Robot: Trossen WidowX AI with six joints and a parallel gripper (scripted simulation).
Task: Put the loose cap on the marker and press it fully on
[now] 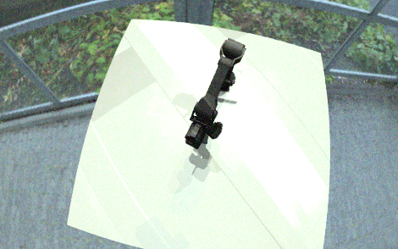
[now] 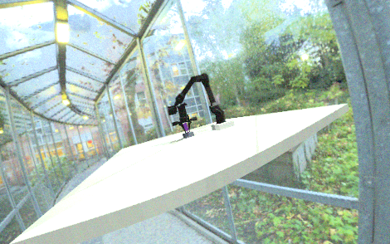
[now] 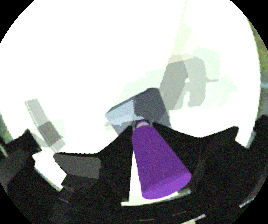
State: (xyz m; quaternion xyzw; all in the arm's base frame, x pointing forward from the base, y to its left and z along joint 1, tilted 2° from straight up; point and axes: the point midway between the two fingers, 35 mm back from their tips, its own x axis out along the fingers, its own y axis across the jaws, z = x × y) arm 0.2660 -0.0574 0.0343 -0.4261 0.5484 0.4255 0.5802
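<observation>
My gripper tip is now 2 cm above the holder block. From my gripper tip the other things lie so: purple cap: 5 cm above.
</observation>
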